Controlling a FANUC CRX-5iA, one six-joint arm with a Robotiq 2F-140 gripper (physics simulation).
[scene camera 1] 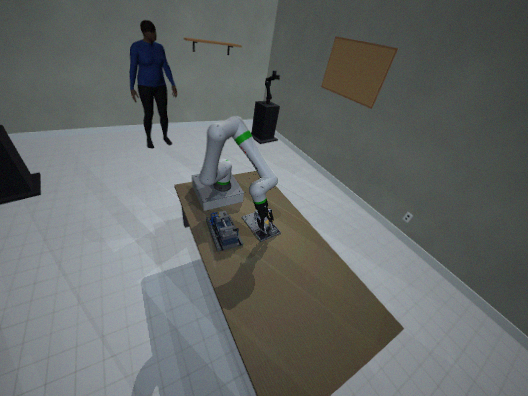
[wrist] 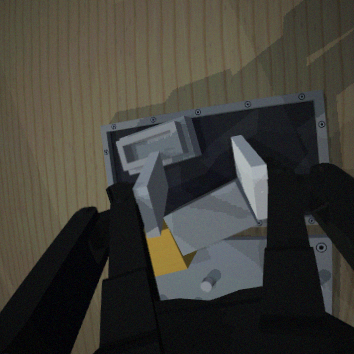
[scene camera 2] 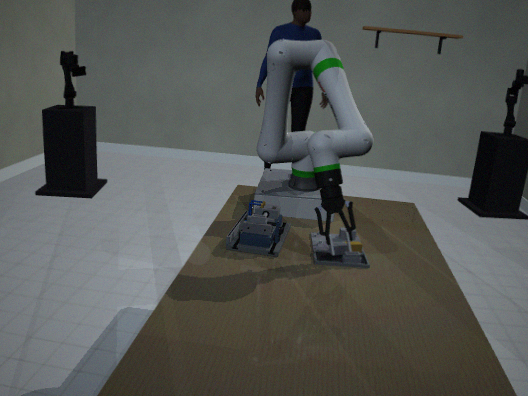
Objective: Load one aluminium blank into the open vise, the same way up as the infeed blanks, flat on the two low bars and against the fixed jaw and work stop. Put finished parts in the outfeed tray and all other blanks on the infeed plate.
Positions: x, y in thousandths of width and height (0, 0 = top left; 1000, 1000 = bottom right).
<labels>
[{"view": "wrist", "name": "my gripper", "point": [561, 459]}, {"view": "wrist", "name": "brass blank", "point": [468, 722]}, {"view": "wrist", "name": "dark outfeed tray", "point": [804, 360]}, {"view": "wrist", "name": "infeed plate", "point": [668, 742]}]
</labels>
